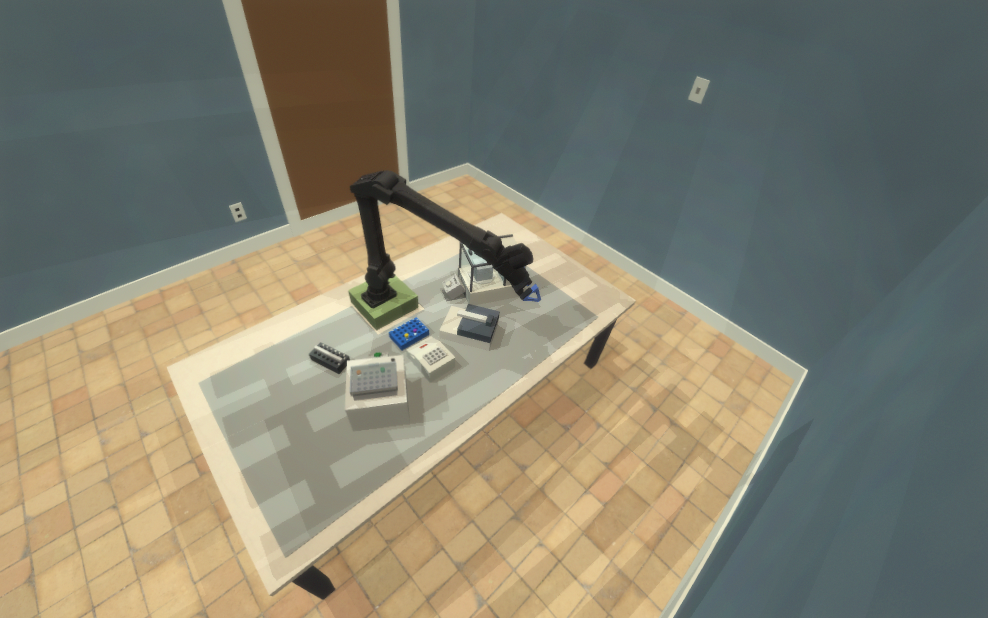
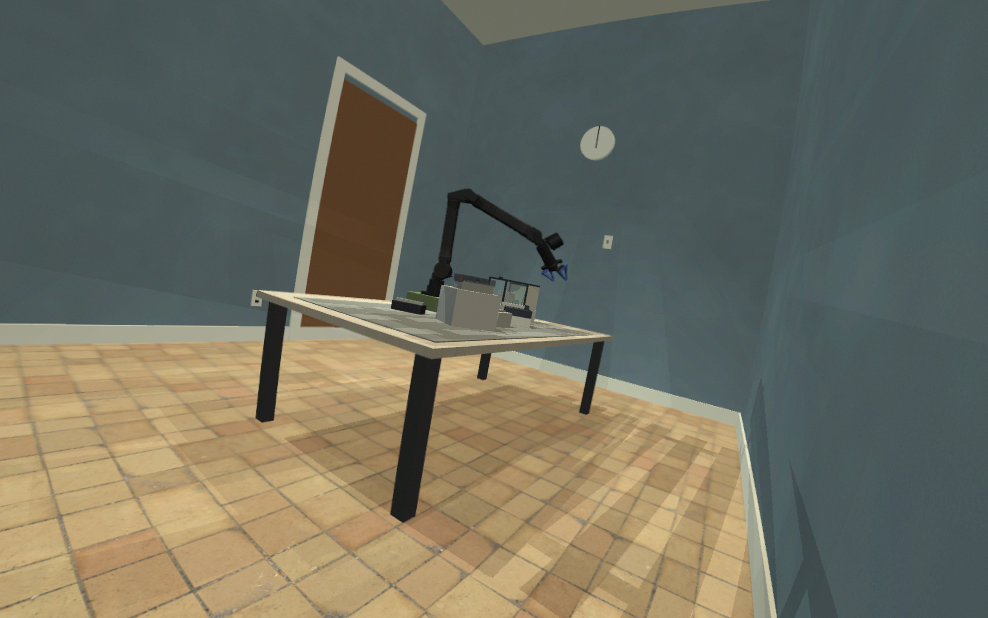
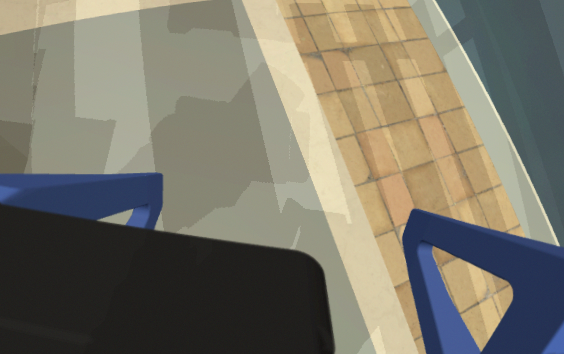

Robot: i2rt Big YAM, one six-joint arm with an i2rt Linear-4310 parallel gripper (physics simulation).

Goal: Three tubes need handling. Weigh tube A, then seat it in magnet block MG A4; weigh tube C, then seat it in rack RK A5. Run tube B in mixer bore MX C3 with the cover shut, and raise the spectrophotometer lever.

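Frame: origin at the arm's base, x ahead, y left, z up, level; metres.
Where they show: gripper, fingertip midpoint: (image 1: 534,292) (image 2: 560,280) (image 3: 287,207); arm's base, origin of the base link: (image 1: 379,296) (image 2: 434,295).
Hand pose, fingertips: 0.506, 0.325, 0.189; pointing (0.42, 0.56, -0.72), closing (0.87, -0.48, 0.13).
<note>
Things, the pixels of their centre, and the offset from my fingertips, as dx, dy, dz. "*": a spot on its surface instead.
- blue rack, body centre: (image 1: 409,333) -0.309, -0.330, -0.239
- black block, body centre: (image 1: 329,357) (image 2: 409,305) -0.400, -0.617, -0.231
- pale base, surface spot: (image 1: 489,294) * -0.238, +0.036, -0.206
- dark device, body centre: (image 1: 470,322) (image 2: 510,312) -0.173, -0.137, -0.204
- tall white box, body centre: (image 1: 377,376) (image 2: 464,299) -0.170, -0.558, -0.160
- cream keypad device, body centre: (image 1: 430,355) (image 2: 490,315) -0.158, -0.347, -0.220
- small grey device, surface spot: (image 1: 450,284) * -0.373, -0.064, -0.185
My gripper (image 1: 534,293) (image 2: 555,273) (image 3: 287,207) is open with nothing between its blue fingers, high over the far right part of the table. A blue rack (image 1: 418,340) near the arm's base holds small coloured items; which tube is which cannot be told. A black block (image 1: 329,357) (image 2: 408,306) with a row of holes lies at the left. A glass-sided, dark-framed enclosure on a pale base (image 1: 489,294) stands behind the gripper. A dark device (image 1: 477,327) with a pale bar sits nearer. The lever and slot labels are too small to read.
A tall white box (image 1: 376,413) (image 2: 468,309) carries a grey plate of wells. A cream keypad device (image 1: 433,357) stands beside the rack, and a small grey device (image 1: 451,285) by the enclosure. The green arm base (image 1: 397,311) is at the rear edge. The table edge (image 3: 320,175) runs below the gripper.
</note>
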